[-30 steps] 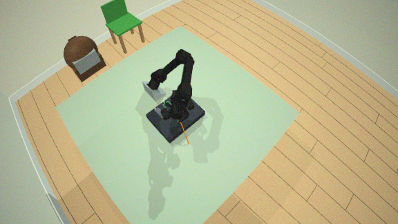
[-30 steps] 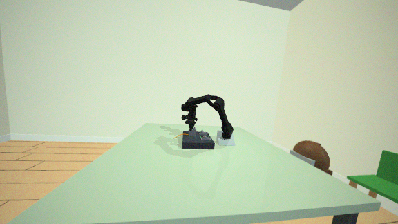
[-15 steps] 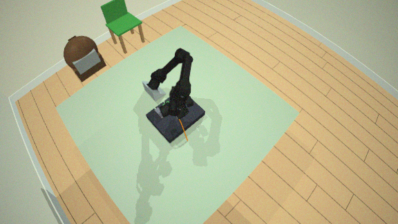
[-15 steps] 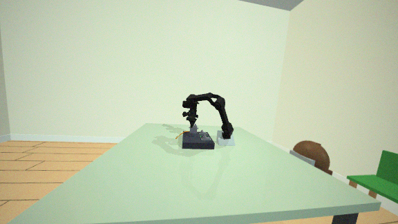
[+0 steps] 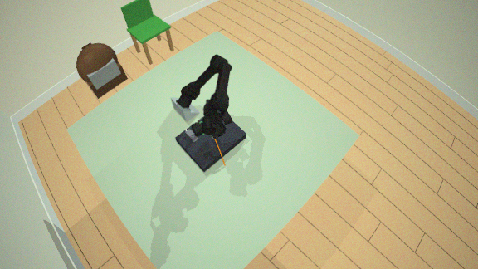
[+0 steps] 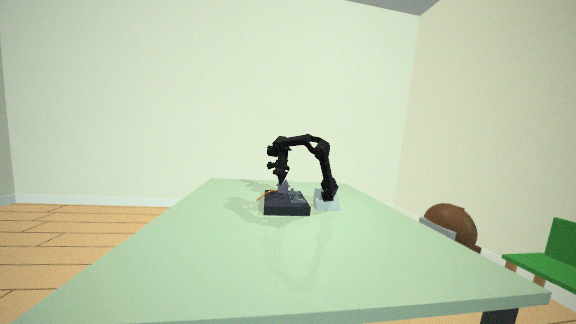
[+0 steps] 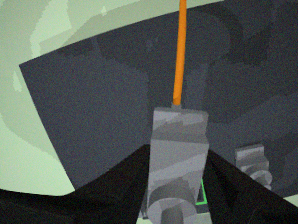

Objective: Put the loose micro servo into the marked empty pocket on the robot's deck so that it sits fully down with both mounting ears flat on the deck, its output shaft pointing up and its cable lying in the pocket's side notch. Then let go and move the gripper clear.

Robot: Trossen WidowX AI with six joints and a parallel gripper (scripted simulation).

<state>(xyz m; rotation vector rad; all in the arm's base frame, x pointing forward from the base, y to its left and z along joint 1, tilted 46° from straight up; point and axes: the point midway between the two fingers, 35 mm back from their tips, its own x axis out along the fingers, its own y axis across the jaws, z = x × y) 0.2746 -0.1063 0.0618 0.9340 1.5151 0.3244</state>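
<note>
Right now the deck is 1 cm ahead of my gripper tip and 10 cm below it.
</note>
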